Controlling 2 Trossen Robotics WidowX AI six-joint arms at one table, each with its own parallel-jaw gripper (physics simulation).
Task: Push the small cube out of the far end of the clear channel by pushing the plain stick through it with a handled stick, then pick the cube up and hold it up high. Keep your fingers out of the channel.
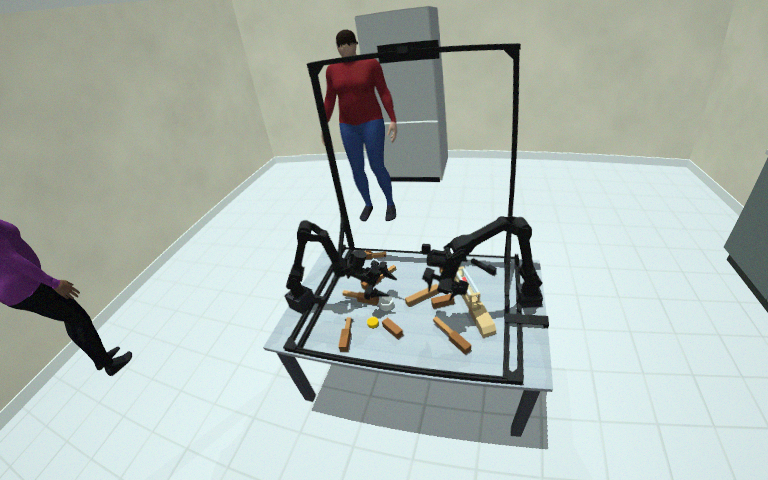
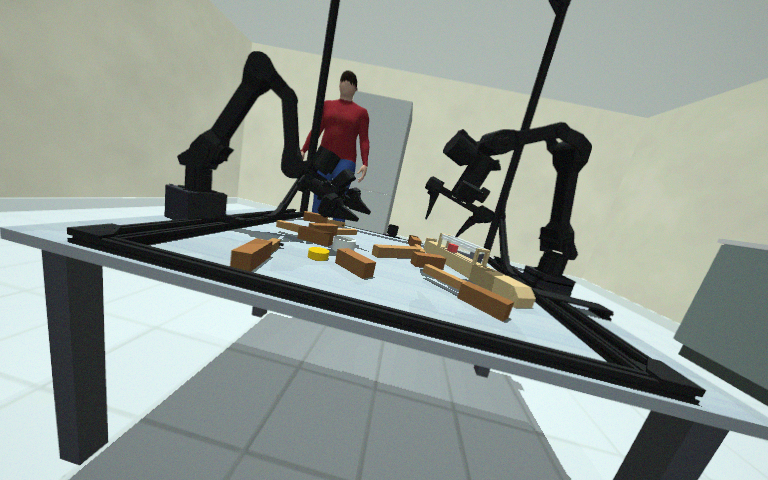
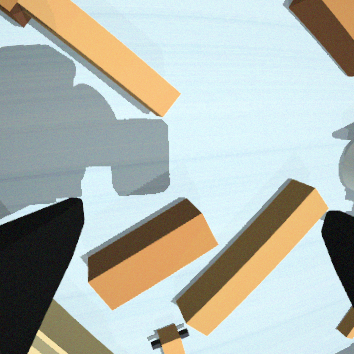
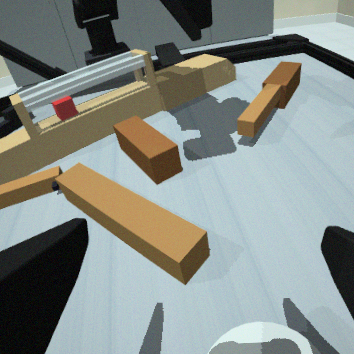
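Note:
The red cube (image 1: 464,279) (image 2: 453,247) (image 4: 65,108) sits inside the clear channel (image 2: 465,244) (image 4: 95,72), which is mounted on a long pale wooden base (image 1: 484,323) (image 2: 501,283) (image 4: 182,80). A handled stick (image 1: 460,340) (image 2: 484,300) (image 4: 287,77) lies in front of the base. A short brown block (image 1: 442,301) (image 2: 427,259) (image 3: 152,255) (image 4: 147,150) and a longer one (image 1: 420,295) (image 2: 393,250) (image 3: 252,255) (image 4: 135,220) lie beside it. Which piece is the plain stick, I cannot tell. My left gripper (image 1: 440,288) (image 2: 442,226) is open and empty above these blocks. My right gripper (image 1: 390,286) (image 2: 363,216) is open and empty above the table's left half.
A white cup (image 1: 386,303) (image 2: 344,243) and a yellow disc (image 1: 372,322) (image 2: 318,253) stand left of centre. Another handled piece (image 1: 344,336) (image 2: 252,254) and a brown block (image 1: 391,328) (image 2: 355,263) lie near the front. Several brown pieces lie under the right gripper. A black frame surrounds the work area.

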